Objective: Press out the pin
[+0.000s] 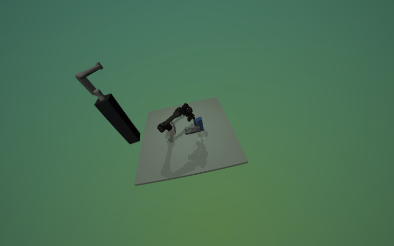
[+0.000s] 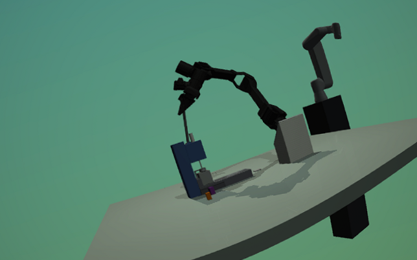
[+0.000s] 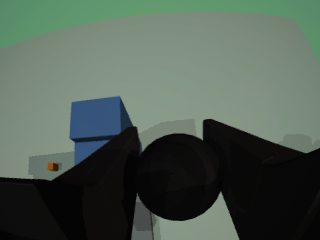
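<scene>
The grey lever lies 1 cm behind my gripper tip, 1 cm to the left of it and 5 cm below it. From my gripper tip the other things lie so: grey punch 1 cm ahead, 8 cm to the left, 17 cm below; then orange cube 8 cm ahead, 24 cm to the left, 31 cm below.
</scene>
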